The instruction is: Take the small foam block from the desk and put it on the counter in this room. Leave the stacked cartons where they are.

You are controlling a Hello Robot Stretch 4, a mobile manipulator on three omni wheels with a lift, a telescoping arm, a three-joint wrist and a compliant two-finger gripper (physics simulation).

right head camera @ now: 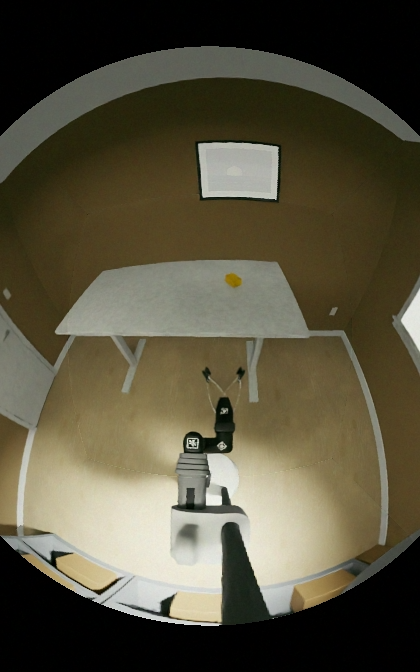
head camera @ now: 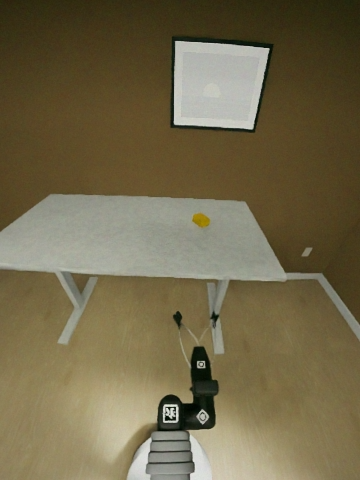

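Pixels of known places: hand, tool point: [right head camera: 223, 370] [head camera: 196, 315]; robot's base, link origin: [right head camera: 210, 477].
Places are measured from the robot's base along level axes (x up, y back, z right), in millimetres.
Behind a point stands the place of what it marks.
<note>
A small yellow foam block [head camera: 201, 220] {y -1009, x 967, z 167 mm} [right head camera: 233, 280] {y -1004, x 967, z 171 mm} lies on the right half of the white desk [head camera: 125, 235] {y -914, x 923, z -254 mm} [right head camera: 165, 305] {y -849, x 923, z -209 mm}, toward its back edge. My gripper [head camera: 196, 319] {y -458, x 898, z 90 mm} [right head camera: 223, 373] {y -458, x 898, z 90 mm} is open, its two dark fingertips wide apart with floor showing between them. It is in front of the desk's front edge, apart from the desk and the block. The counter cannot be made out for certain in these views. Whether the tan boxes at the bottom of the right head camera view are the stacked cartons, I cannot tell.
Desk legs [head camera: 219, 320] [right head camera: 253, 372] stand near the gripper. Tan boxes [right head camera: 85, 570] [right head camera: 195, 606] [right head camera: 322, 589] sit in pale shelving along the bottom of the right head camera view. A framed picture [head camera: 220, 85] {y -1435, x 1629, z 266 mm} [right head camera: 239, 170] {y -1435, x 1604, z 255 mm} hangs behind the desk. A door [right head camera: 22, 372] {y -554, x 457, z -2081 mm} is at the left.
</note>
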